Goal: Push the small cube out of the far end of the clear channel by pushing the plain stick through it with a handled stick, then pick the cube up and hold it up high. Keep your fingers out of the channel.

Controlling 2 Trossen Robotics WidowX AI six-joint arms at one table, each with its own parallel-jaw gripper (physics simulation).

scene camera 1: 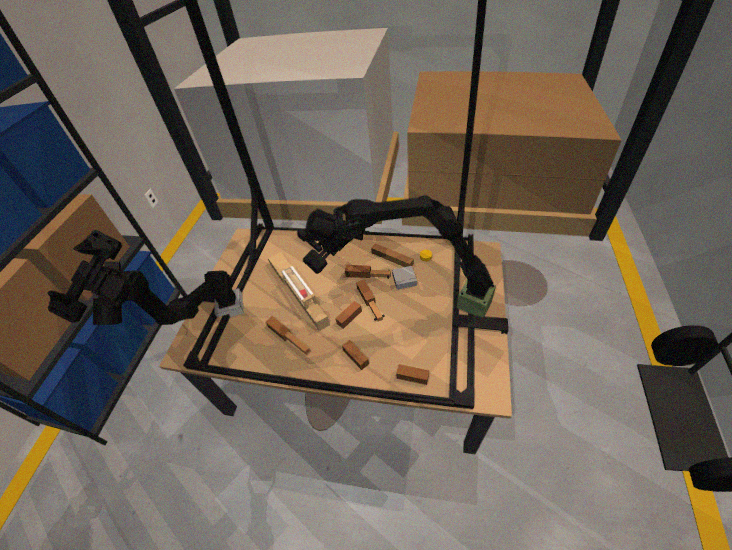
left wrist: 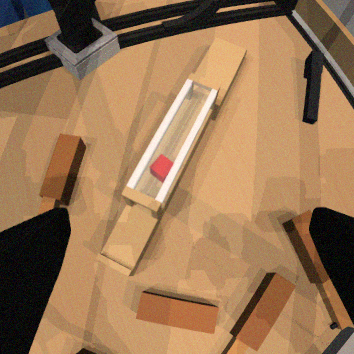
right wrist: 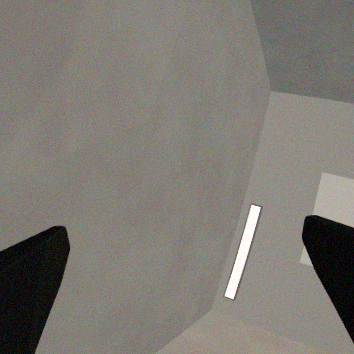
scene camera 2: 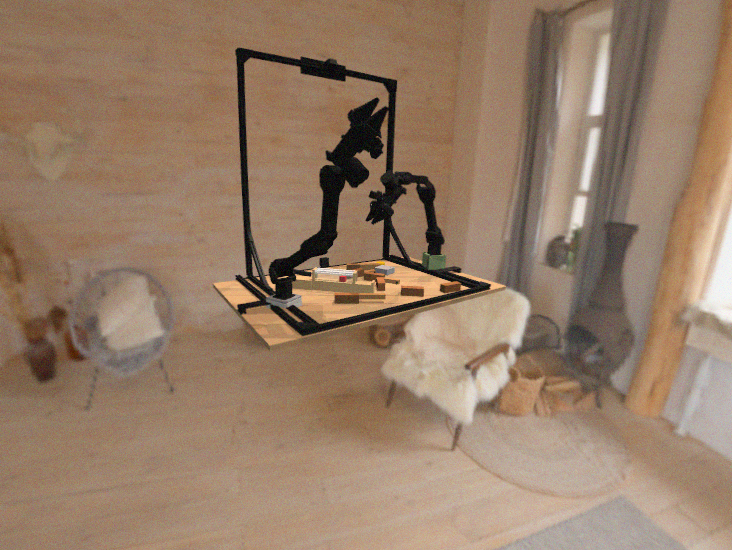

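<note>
The clear channel with white top edges (scene camera 1: 288,278) (left wrist: 190,140) lies on a long pale wooden base (scene camera 1: 317,315) (left wrist: 131,236). The small red cube (scene camera 1: 303,292) (scene camera 2: 342,278) (left wrist: 161,168) is inside it, near the base's lower end in the left wrist view. A handled stick (scene camera 1: 276,325) (left wrist: 63,167) lies beside the base. Two more handled sticks, one (scene camera 1: 358,270) (left wrist: 306,247) and another (scene camera 1: 365,290) (left wrist: 267,310), have small hooked tips. A plain brown bar (scene camera 1: 392,254) lies behind them. My left gripper (scene camera 1: 310,247) (left wrist: 193,220) is open above the table. My right gripper (scene camera 1: 74,273) (right wrist: 187,233) is open, raised high away from the channel.
Loose brown blocks, one (scene camera 1: 349,314) (left wrist: 177,312), another (scene camera 1: 355,354) and a third (scene camera 1: 412,374), lie on the table. A grey block (scene camera 1: 404,276) and a yellow disc (scene camera 1: 426,255) lie toward the right. A black bar (left wrist: 312,89) lies near the black frame.
</note>
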